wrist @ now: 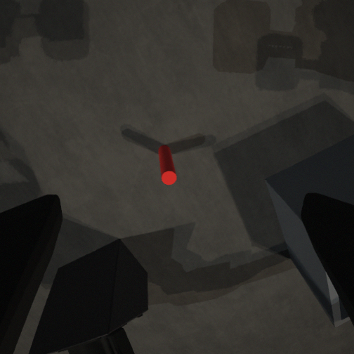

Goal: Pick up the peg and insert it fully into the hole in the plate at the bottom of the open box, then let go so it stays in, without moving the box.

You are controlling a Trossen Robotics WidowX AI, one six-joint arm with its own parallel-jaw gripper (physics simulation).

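A red peg (167,165) stands upright on the table near the middle of the wrist view, its round top end facing the camera. My gripper (184,206) is open and empty, with one black finger at the left edge and the other at the right edge. The peg shows between the two fingers, a little above the line of their tips, and neither finger touches it. The grey box (310,175) shows in part at the right, partly hidden by the right finger. Its inside, the plate and the hole do not show.
A dark, angular block-like body (100,295) shows at the lower left, beside the left finger. Shadows lie over the table (100,100), around the peg, beside the box and along the top edge of the view.
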